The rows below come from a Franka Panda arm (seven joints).
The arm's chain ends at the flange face. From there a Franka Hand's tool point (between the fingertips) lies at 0.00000 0.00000 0.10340 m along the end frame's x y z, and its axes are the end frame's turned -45 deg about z.
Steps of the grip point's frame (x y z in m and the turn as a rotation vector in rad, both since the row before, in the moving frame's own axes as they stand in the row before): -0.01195, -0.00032, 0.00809, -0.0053, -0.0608, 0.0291; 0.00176, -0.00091, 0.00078, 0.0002, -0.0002, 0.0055; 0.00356, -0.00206, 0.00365, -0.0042, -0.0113, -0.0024; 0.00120, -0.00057, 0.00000, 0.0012, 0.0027, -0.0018; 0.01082, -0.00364, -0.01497, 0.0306, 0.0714, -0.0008; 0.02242, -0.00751, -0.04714, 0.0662, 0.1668, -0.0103; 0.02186, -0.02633, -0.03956, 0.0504, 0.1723, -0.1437; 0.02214, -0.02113, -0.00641, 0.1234, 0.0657, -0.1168
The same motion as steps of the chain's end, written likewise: -0.00455, 0.00345, 0.00828, -0.0467, -0.0392, 0.0291; 0.00063, -0.00189, 0.00078, 0.0000, -0.0003, 0.0055; 0.00158, -0.00511, 0.00366, -0.0110, -0.0050, -0.0024; 0.00034, -0.00097, 0.00000, 0.0028, 0.0011, -0.0018; 0.00210, -0.00277, -0.01466, 0.0721, 0.0288, -0.0008; 0.00331, -0.00418, -0.04548, 0.1648, 0.0711, -0.0103; -0.01083, -0.01730, -0.03790, 0.1575, 0.0862, -0.1437; 0.00571, -0.01709, -0.00540, 0.1337, -0.0408, -0.1168
